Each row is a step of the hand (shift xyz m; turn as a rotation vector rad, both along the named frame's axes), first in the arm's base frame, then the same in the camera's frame.
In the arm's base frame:
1: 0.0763 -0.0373 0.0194 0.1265 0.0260 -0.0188
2: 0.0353 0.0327 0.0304 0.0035 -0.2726 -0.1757
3: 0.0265 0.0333 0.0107 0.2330 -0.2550 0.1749
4: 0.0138 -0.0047 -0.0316 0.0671 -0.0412 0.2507
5: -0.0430 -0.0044 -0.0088 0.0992 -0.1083 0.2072
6: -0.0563 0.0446 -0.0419 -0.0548 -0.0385 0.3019
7: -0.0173 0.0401 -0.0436 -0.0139 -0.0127 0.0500
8: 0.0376 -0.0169 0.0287 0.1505 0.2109 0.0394
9: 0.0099 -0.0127 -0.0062 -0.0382 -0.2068 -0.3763
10: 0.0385 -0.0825 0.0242 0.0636 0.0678 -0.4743
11: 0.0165 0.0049 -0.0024 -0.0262 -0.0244 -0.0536
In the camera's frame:
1: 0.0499 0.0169 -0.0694 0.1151 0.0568 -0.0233
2: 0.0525 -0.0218 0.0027 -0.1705 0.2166 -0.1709
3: 0.0411 -0.0071 0.0136 0.1074 -0.0255 -0.3711
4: 0.0024 0.0347 0.0013 0.0905 -0.1967 -0.1489
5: -0.0402 -0.0064 0.0169 0.0747 -0.1321 -0.2037
6: -0.0343 0.0093 0.0752 0.0005 -0.2873 -0.1145
7: -0.0041 0.0256 0.0560 -0.0071 -0.0480 -0.0223
8: 0.0295 -0.0094 -0.0396 0.2397 -0.0251 0.1030
9: 0.0007 0.0117 -0.0126 -0.2165 0.3716 -0.0289
10: -0.0033 0.0082 -0.0938 -0.0160 0.4418 0.1952
11: 0.0158 0.0071 -0.0018 -0.0458 0.0445 0.0086

